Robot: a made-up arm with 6 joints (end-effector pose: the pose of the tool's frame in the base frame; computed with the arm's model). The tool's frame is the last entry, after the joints. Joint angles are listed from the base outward.
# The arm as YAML. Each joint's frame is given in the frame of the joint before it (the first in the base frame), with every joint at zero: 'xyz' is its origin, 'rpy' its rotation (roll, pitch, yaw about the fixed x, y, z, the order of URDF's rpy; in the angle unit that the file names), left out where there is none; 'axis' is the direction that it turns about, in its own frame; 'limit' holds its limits. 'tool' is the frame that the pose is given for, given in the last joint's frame.
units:
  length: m
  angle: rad
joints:
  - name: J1
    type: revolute
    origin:
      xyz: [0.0, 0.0, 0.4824]
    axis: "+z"
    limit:
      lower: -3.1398
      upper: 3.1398
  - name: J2
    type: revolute
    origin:
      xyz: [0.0, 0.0, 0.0]
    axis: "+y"
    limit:
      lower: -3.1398
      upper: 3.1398
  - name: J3
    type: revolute
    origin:
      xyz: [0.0, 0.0, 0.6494]
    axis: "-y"
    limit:
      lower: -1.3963
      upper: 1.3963
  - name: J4
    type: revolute
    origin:
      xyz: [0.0, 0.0, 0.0]
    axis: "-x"
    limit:
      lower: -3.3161
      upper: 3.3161
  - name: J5
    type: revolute
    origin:
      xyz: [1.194, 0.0, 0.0]
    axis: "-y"
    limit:
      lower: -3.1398
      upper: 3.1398
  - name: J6
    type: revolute
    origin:
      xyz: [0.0, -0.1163, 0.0]
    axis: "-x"
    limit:
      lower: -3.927
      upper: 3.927
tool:
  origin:
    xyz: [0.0, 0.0, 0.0]
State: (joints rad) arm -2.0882 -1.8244 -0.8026 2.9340 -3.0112 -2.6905
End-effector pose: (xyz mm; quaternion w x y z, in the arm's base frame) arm 111.8 -33.7 1350.5 0.4504 0.6635 0.5604 -0.2069
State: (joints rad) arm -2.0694 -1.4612 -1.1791 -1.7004 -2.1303 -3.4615
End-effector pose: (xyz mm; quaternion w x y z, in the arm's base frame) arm -241.9 -475.7 775.0 0.7105 -0.7024 -0.0104 0.0408
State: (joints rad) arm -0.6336 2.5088 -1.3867 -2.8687 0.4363 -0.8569
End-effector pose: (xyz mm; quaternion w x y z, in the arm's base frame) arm -308.4 365.5 798.9 0.0492 0.5567 0.0476 0.8279
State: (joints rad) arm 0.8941 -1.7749 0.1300 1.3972 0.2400 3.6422
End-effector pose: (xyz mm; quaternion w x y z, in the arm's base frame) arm -695.5 -898.0 1441.2 0.2291 0.4943 -0.4588 0.7019
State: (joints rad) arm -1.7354 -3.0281 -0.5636 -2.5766 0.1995 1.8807
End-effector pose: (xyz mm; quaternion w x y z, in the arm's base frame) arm 255.0 936.0 633.8 0.4622 -0.5367 -0.7001 -0.0908
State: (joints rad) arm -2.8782 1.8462 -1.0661 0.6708 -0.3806 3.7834
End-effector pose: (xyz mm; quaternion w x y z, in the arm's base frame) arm 479.7 223.7 -36.0 0.7782 -0.5768 -0.1762 0.1750
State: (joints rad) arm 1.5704 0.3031 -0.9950 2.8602 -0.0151 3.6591
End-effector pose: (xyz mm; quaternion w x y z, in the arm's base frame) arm -111.5 546.6 -39.0 0.5138 -0.4880 0.3530 0.6109
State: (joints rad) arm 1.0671 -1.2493 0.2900 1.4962 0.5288 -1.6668
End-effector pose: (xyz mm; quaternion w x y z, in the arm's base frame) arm -327.6 -612.4 1884.7 0.4718 0.2336 -0.6370 0.5631
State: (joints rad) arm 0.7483 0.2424 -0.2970 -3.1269 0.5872 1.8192
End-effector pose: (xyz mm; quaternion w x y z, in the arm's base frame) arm 785.3 887.7 498.1 0.7452 0.3239 0.5798 -0.0598
